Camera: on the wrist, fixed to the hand. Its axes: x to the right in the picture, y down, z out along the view.
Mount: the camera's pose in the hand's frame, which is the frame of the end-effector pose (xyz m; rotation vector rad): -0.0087 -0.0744 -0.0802 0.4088 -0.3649 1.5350
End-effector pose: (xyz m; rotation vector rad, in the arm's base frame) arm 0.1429 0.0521 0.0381 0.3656 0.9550 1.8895
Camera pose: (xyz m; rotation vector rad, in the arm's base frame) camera 0.1450 0.0255 -0.0684 -1.6605 -0.6519 -2.1665
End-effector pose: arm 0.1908 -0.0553 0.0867 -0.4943 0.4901 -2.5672
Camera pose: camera 0.1355 0.0303 0.0460 -0.2309 0.0764 -1.0102
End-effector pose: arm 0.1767 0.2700 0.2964 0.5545 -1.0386 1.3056
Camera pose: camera 0.2723 0.3152 0.2671 -0.1935 1.4360 -2.6220
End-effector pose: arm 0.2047 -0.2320 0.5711 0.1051 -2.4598 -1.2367
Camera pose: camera 0.2347 -0.3360 0.5531 -1.6363 -1.9756 -0.0448
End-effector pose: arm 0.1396 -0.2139 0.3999 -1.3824 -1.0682 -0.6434
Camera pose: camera 0.0881 -0.3035 0.4369 -1.5098 -0.1266 0.9151
